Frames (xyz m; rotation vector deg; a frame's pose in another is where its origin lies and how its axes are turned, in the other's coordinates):
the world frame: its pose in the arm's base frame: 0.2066 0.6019 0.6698 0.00 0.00 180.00
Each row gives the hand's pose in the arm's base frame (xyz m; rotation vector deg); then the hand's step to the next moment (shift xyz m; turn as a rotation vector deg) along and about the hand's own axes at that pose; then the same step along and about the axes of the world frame.
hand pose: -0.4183 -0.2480 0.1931 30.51 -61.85 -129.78
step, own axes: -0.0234 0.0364 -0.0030 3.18 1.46 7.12
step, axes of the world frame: -0.0311 0.0054 0.0297 5.98 -1.27 5.06
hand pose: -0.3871 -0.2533 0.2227 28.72 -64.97 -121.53
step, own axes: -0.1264 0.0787 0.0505 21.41 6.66 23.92
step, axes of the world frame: -0.0879 -0.0881 0.0961 26.94 4.08 18.24
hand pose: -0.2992 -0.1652 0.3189 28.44 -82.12 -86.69
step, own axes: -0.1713 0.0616 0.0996 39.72 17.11 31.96
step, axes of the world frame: -0.0192 -0.2049 0.0263 38.17 13.49 35.40
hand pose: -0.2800 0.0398 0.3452 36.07 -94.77 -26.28
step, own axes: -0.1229 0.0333 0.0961 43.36 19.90 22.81
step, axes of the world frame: 0.0864 -0.0989 -0.0905 29.97 13.20 41.52
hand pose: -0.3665 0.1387 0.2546 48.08 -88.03 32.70
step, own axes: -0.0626 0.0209 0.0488 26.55 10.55 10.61
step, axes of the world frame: 0.0466 0.0131 -0.0663 14.97 6.51 25.73
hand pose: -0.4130 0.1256 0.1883 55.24 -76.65 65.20
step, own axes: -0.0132 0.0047 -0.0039 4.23 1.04 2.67
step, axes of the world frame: 0.0025 -0.0040 -0.0137 1.98 2.13 4.20
